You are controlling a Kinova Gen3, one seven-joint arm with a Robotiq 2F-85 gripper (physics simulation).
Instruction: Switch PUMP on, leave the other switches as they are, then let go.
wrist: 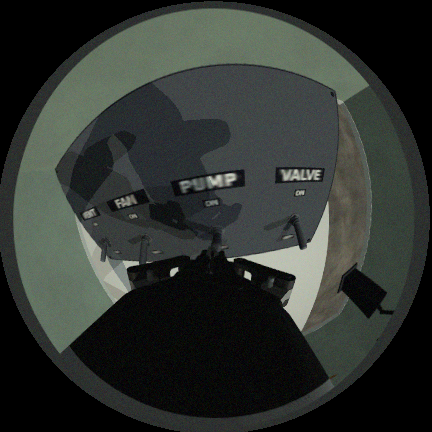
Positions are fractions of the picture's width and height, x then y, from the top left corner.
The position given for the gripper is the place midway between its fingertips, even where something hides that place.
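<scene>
Gripper (0.49, 0.59) visible. Dark grey switch panel (0.56, 0.35) visible.
</scene>
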